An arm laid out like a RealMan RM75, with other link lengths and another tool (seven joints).
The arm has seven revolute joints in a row. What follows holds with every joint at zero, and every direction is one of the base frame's.
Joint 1 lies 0.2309 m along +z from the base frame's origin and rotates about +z.
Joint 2 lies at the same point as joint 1 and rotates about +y.
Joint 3 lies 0.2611 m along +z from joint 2 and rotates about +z.
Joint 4 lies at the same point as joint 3 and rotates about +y.
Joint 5 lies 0.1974 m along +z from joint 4 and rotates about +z.
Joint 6 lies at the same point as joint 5 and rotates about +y.
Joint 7 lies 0.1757 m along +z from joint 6 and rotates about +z.
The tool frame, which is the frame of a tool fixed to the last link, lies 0.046 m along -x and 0.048 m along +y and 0.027 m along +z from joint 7; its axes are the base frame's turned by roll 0, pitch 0.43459 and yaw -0.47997 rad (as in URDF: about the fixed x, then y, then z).
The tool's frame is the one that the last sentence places.
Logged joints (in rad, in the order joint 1, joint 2, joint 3, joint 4, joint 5, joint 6, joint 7), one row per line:
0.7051, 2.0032, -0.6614, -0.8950, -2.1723, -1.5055, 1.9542
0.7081, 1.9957, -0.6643, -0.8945, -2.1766, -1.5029, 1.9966
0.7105, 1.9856, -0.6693, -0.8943, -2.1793, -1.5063, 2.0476
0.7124, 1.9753, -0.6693, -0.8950, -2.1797, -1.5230, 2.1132
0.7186, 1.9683, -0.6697, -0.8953, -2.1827, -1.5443, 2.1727
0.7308, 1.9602, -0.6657, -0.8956, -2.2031, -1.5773, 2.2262
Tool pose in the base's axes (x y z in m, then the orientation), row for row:
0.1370, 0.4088, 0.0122, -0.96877, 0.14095, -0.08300, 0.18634
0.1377, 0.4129, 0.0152, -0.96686, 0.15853, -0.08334, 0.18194
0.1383, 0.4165, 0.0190, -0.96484, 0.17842, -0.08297, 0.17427
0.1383, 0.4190, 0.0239, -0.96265, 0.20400, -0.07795, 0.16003
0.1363, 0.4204, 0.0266, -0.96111, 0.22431, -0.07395, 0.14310
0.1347, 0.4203, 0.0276, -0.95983, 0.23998, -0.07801, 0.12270
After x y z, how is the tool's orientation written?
As a quaternion, x y z w.
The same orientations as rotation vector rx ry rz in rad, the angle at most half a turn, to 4 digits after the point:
-2.7281, 0.3969, -0.2337
-2.7292, 0.4475, -0.2353
-2.7350, 0.5058, -0.2352
-2.7503, 0.5828, -0.2227
-2.7719, 0.6469, -0.2133
-2.8004, 0.7002, -0.2276

